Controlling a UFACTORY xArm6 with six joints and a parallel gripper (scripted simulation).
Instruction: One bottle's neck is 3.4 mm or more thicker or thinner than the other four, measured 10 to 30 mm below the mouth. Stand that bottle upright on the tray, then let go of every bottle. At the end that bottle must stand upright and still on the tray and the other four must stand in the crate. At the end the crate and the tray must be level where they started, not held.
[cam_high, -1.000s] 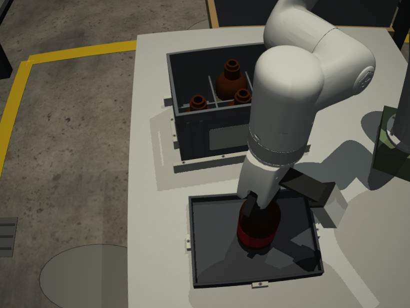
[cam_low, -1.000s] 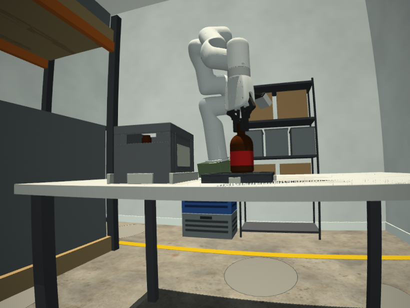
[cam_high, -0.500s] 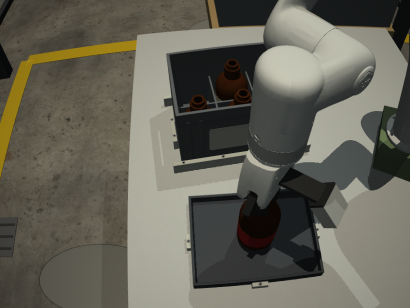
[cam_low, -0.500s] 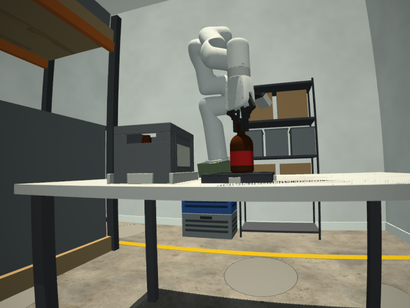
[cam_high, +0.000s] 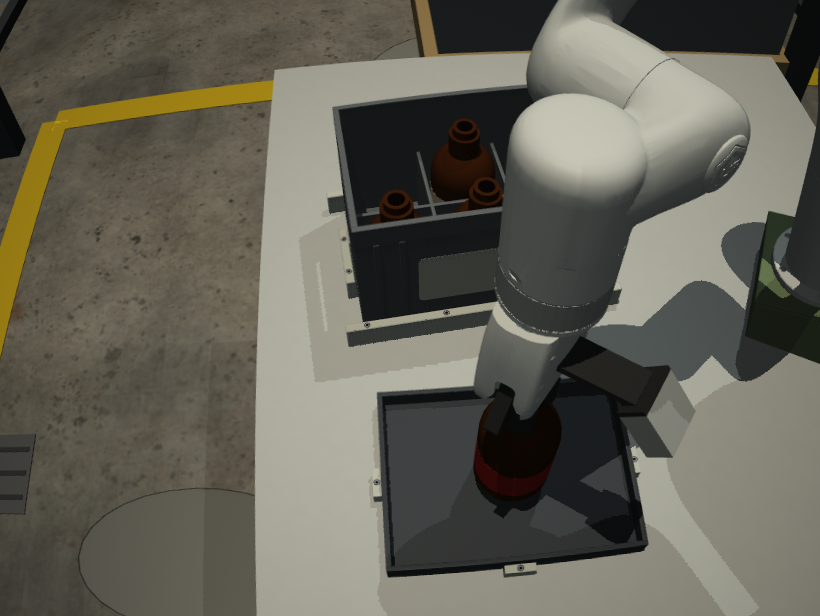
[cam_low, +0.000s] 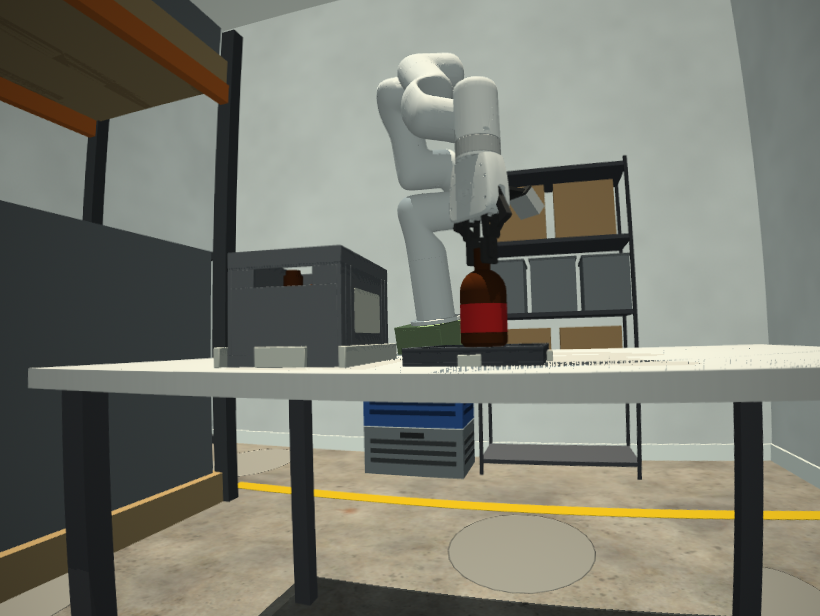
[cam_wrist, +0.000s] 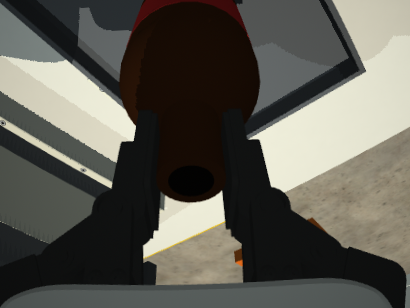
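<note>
Right now my hand is 70 mm above the glass bottle. Round my hand: dark tray: 160 mm below; dark crate: 290 mm to the right, 90 mm below.
</note>
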